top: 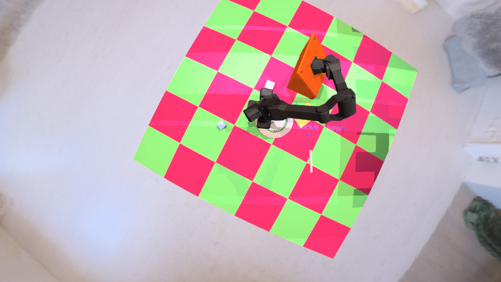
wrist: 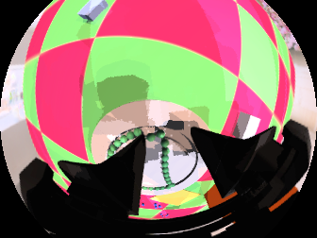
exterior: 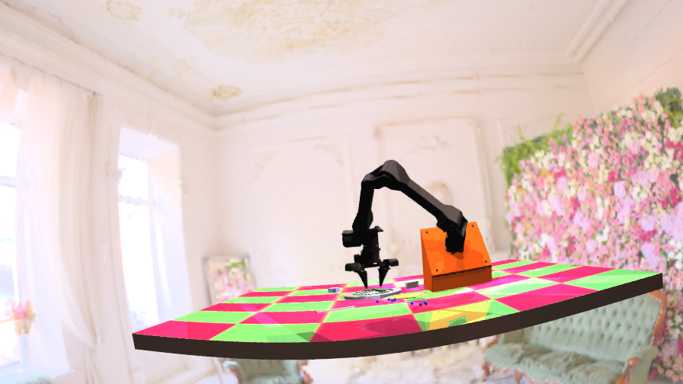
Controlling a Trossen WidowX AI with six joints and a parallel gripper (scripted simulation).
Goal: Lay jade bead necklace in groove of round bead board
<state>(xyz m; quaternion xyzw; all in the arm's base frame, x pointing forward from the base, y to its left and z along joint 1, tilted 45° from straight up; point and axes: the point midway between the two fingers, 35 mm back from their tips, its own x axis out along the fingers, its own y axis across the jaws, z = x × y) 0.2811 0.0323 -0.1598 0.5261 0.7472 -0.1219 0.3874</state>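
My gripper tip is now 7 cm to the right of the round bead board and 1 cm above it. Also, from my gripper tip: pale blue cube (17 cm ahead, 15 cm to the right, 1 cm below); white cube (14 cm behind, 5 cm to the right, 1 cm below); yellow patch (19 cm to the left, 11 cm behind, 2 cm below).
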